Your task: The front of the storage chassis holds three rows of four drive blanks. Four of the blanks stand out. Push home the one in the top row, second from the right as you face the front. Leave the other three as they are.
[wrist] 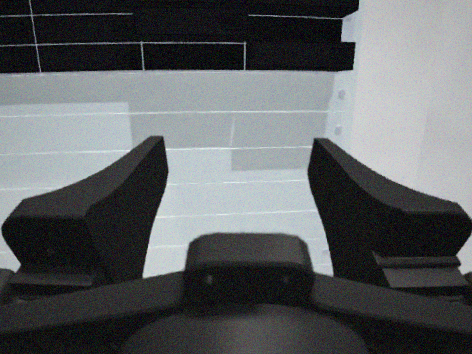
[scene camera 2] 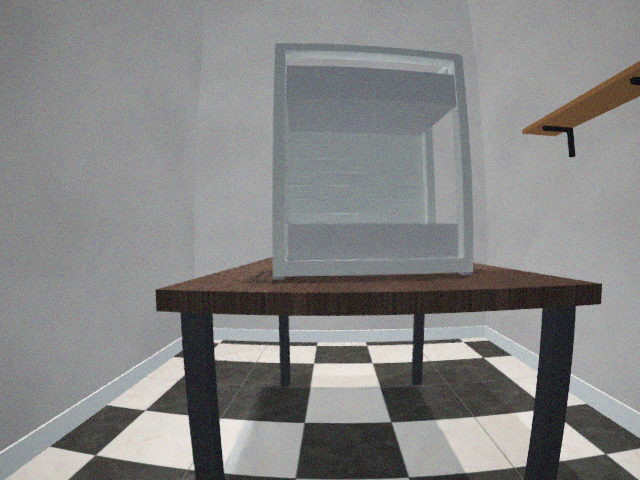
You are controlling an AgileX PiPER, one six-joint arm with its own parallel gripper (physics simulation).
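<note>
The storage chassis shows from its open back in the scene view; its front shows in the wrist view. The black drive blanks lie along the top of the wrist view, with the top row cut off by the edge. The top row's rightmost blank and the bottom row's rightmost blank stand out. The middle row's rightmost blank sits further back. Left of it, one blank stands out and hides the line between rows; which row it belongs to is unclear. My gripper is open and empty, its fingertips showing below the blanks, before the pale panels.
The chassis stands on a dark wooden table with dark legs. A wooden wall shelf with black brackets is at the right of the scene view. A pale wall shows right of the chassis in the wrist view.
</note>
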